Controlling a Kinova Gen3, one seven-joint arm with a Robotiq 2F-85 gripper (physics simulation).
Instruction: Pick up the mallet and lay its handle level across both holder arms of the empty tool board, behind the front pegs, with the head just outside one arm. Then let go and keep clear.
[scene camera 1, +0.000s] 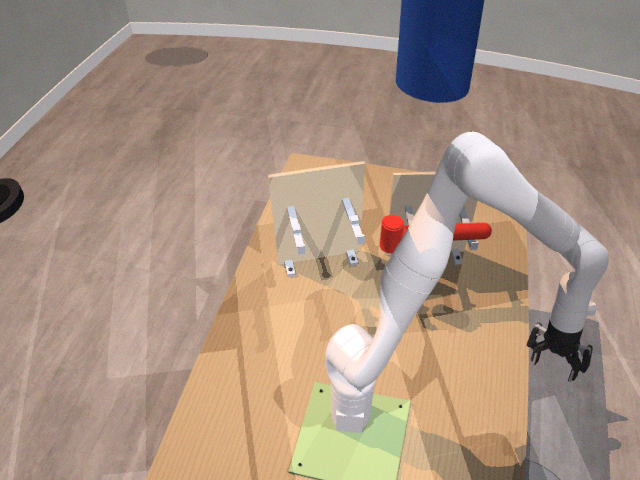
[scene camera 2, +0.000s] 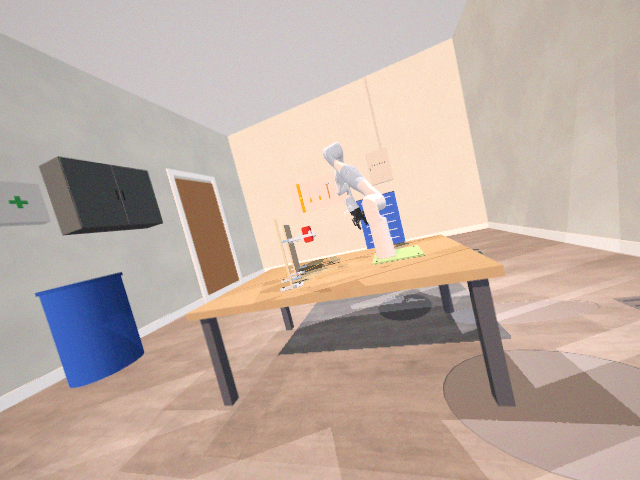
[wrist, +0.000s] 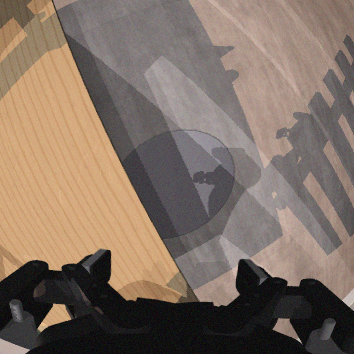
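Pixels of known places: gripper, fingertip midpoint: (scene camera 1: 552, 371) (scene camera 2: 364, 227) (wrist: 173, 269); arm's base at its link origin: (scene camera 1: 350, 414) (scene camera 2: 386, 256).
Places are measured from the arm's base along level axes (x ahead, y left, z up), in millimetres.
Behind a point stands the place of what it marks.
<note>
The red mallet (scene camera 1: 391, 235) (scene camera 2: 307, 234) lies level across the holder arms of the right-hand tool board (scene camera 1: 408, 190) {x 531, y -100, z 243 mm} in scene camera 1. Its head is just outside that board's left arm, and its handle (scene camera 1: 473, 230) {x 418, y -269, z 226 mm} crosses the right arm. My arm hides the middle of the handle. The left-hand tool board (scene camera 1: 317, 188) {x 490, y 136, z 262 mm} (scene camera 2: 278, 250) {x 458, y 254, z 175 mm} is empty, with two pale holder arms that have front pegs. My gripper (scene camera 1: 554, 368) {x 68, y -452, z 151 mm} (scene camera 2: 360, 223) {x 68, y -452, z 151 mm} (wrist: 173, 269) {x 68, y -452, z 151 mm} is open and empty, off the right table edge, well away from the mallet and both boards.
The wooden table (scene camera 1: 217, 403) {x -9, y 326, z -11 mm} (scene camera 2: 361, 289) {x 142, y 405, z -21 mm} bears both boards and the green base plate (scene camera 1: 310, 449) {x -100, y 82, z 1 mm} (scene camera 2: 417, 251) {x -146, y 53, z 1 mm} under my arm. Small pale feet stand below the boards. A blue barrel (scene camera 1: 438, 51) (scene camera 2: 93, 330) stands on the floor beyond the table.
</note>
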